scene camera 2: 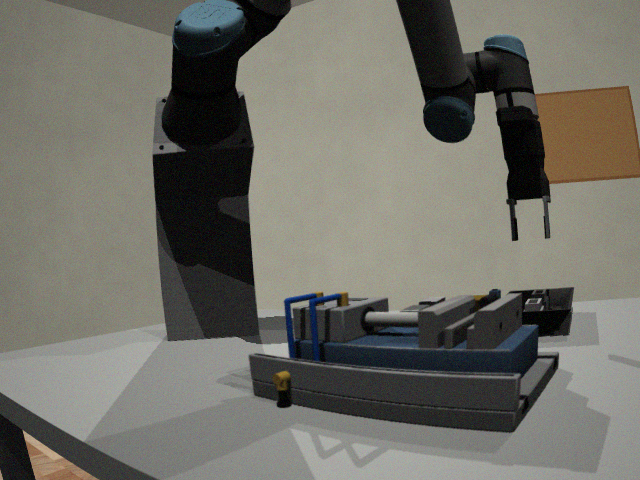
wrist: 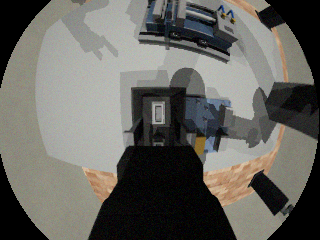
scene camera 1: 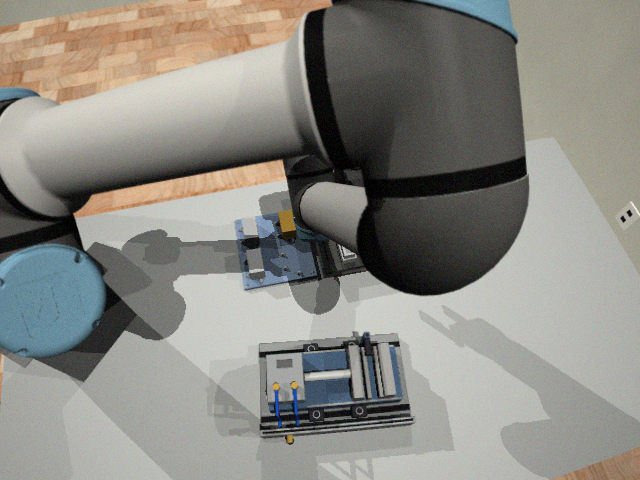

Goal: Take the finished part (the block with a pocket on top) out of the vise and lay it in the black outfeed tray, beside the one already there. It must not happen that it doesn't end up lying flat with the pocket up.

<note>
In view: my gripper (scene camera 2: 531,239) and a blue fixture plate (scene camera 1: 298,256).
My gripper shows as well in the wrist view (wrist: 159,125). The blue fixture plate is seen too in the wrist view (wrist: 195,114).
</note>
